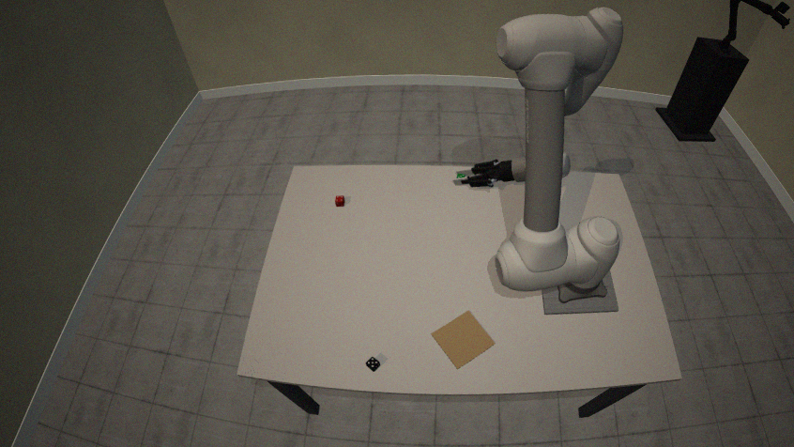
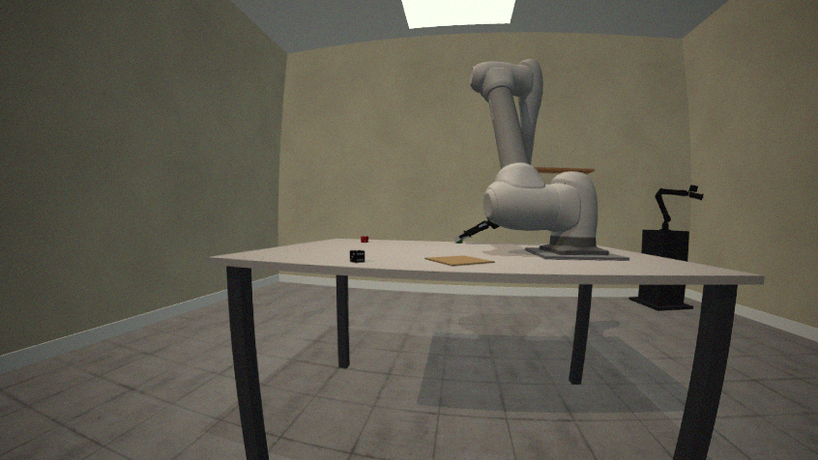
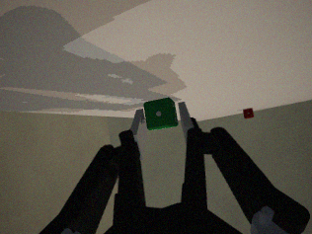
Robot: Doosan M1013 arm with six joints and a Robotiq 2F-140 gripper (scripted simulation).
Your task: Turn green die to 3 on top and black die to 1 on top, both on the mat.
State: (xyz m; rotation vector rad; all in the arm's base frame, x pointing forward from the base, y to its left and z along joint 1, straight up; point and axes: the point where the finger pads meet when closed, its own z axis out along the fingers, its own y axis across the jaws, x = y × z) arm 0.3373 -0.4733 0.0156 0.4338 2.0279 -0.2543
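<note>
Now: the green die 1 cm below my hand and 1 cm ahead of it. Round my hand: red die: 47 cm ahead, 7 cm to the left, 1 cm below; black die: 70 cm to the left, 35 cm ahead, 1 cm below; tan mat: 64 cm to the left, 8 cm ahead, 3 cm below.
</note>
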